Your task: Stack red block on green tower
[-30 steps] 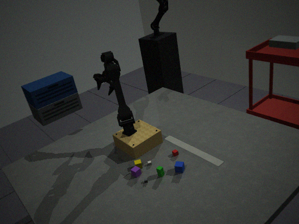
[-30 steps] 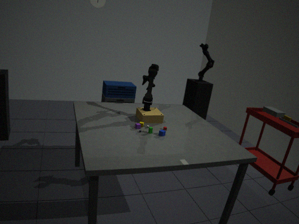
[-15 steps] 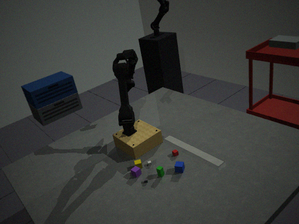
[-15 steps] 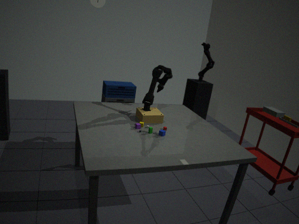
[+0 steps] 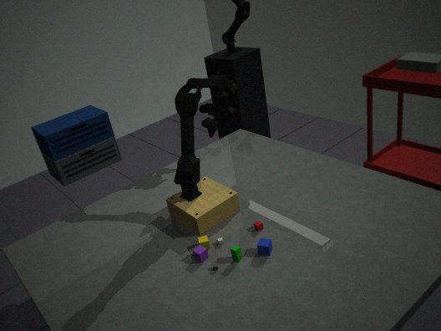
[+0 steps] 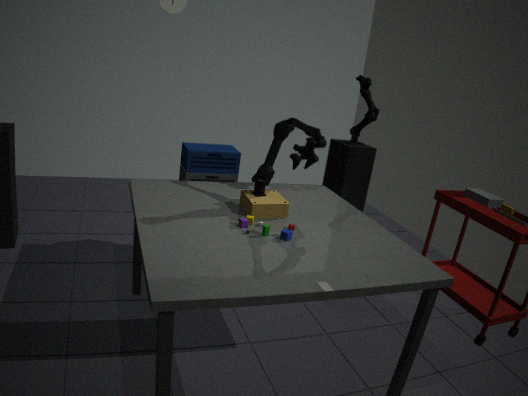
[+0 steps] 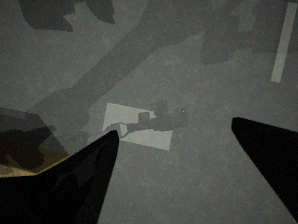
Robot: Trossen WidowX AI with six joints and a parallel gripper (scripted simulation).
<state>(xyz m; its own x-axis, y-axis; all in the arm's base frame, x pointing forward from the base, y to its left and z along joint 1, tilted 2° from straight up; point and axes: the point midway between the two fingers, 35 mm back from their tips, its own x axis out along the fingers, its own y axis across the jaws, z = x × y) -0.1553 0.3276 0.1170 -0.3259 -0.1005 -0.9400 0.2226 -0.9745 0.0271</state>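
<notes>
The small red block is 45 cm ahead of my gripper tip, 26 cm to the right of it and 17 cm below it. The rest, counted from my gripper tip: yellow block: 45 cm to the right, 36 cm ahead, 16 cm below; then small white block: 40 cm to the right, 39 cm ahead, 17 cm below; then purple block: 49 cm to the right, 39 cm ahead, 16 cm below.
</notes>
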